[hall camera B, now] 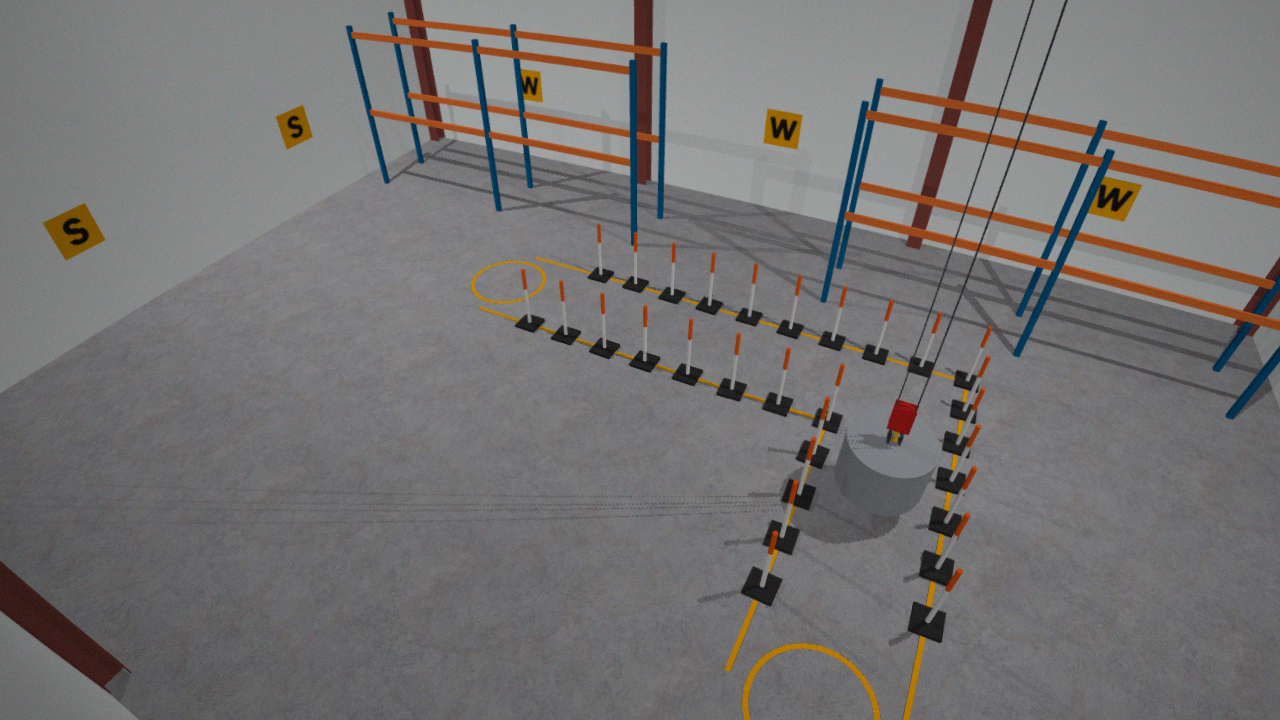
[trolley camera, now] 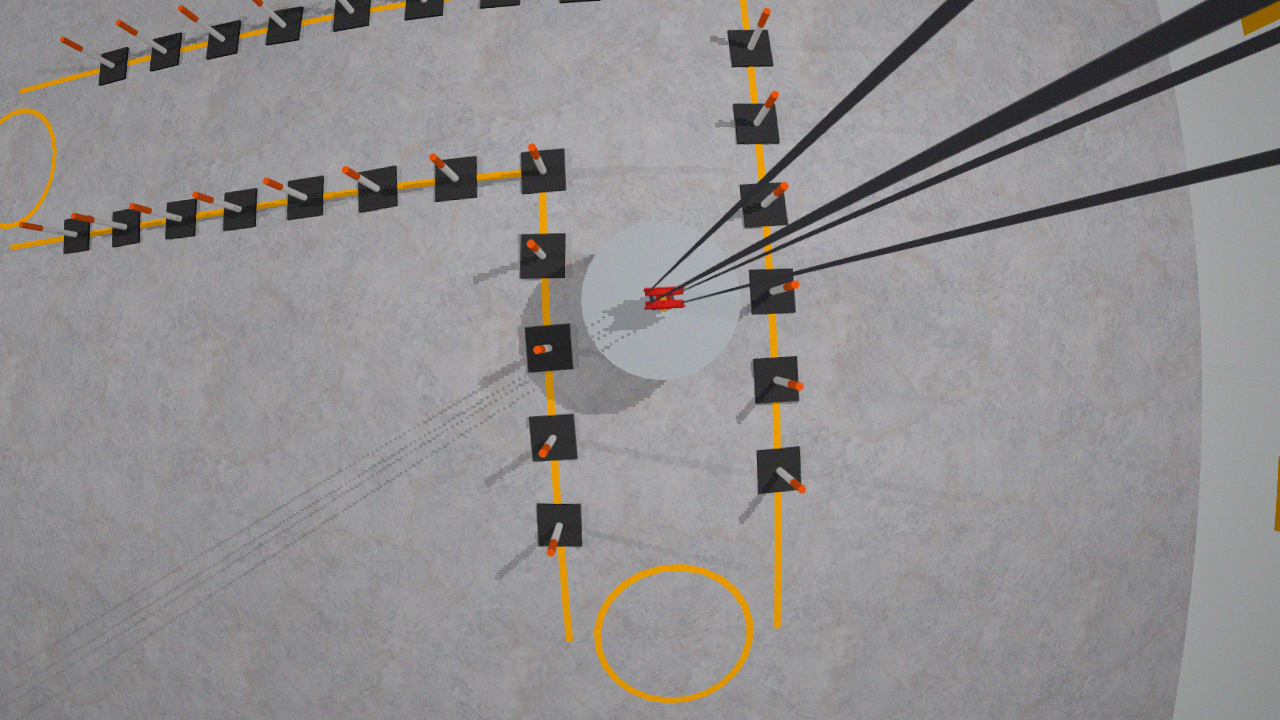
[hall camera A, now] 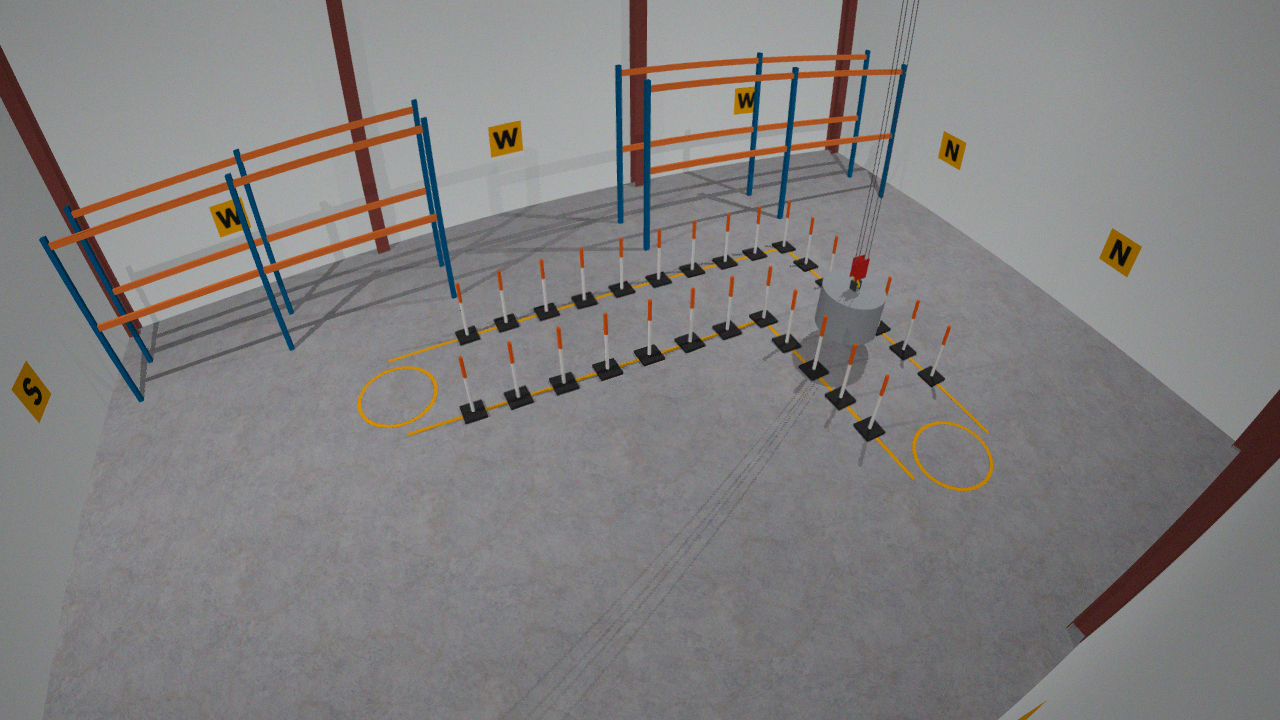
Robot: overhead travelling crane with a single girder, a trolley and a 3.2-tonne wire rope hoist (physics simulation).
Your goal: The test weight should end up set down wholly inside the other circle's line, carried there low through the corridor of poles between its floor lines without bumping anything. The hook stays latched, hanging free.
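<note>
The test weight (hall camera A: pixel 848 315) (hall camera B: pixel 881 483) (trolley camera: pixel 698 340), a grey cylinder, hangs upright, raised a little above the floor between the pole rows of the corridor's shorter leg. My hook (hall camera A: pixel 856 284) (hall camera B: pixel 895 437) (trolley camera: pixel 664 298), under the red block, is shut on it at its top centre; the latch is too small to make out. In the trolley view the weight is apart from both rows, nearer the right one; its shadow reaches the left row. The other circle (hall camera A: pixel 358 399) (hall camera B: pixel 471 282) (trolley camera: pixel 55 161) lies at the longer leg's far end. The near circle (hall camera A: pixel 913 447) (hall camera B: pixel 801 645) (trolley camera: pixel 674 566) lies beyond the shorter leg.
Orange-white poles on black bases (hall camera A: pixel 648 355) (hall camera B: pixel 687 374) (trolley camera: pixel 305 197) line both legs, which meet at a corner beyond the weight. A left rack (hall camera A: pixel 259 259) (hall camera B: pixel 486 125) and a right rack (hall camera A: pixel 647 165) (hall camera B: pixel 1041 304) stand along the W wall, behind the longer leg.
</note>
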